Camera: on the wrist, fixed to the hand. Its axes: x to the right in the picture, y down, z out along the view.
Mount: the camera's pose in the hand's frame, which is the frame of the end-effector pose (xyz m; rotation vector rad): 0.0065 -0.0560 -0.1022 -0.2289 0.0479 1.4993
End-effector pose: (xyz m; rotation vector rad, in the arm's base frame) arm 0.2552 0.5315 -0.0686 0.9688 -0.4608 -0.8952
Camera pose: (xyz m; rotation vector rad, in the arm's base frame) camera 0.3049 0.5634 -0.1693 0.2265 -0.8268 0.4348
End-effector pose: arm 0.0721 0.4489 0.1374 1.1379 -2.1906 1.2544
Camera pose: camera 0.1053 0.5164 0.2267 0.7770 2.5899 -1.1087
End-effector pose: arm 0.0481 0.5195 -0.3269 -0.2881 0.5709 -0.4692
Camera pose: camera -0.0253 0.4548 -0.3906 -0.0077 0.7301 1.0430
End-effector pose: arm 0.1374 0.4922 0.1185 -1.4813 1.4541 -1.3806
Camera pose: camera 0.0560 0.5190 0.1978 -0.1310 2.0292 -0.2860
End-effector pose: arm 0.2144 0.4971 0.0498 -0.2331 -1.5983 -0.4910
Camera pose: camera 0.2809 0.4012 0.0490 -1.4175 -0.9289 0.4988
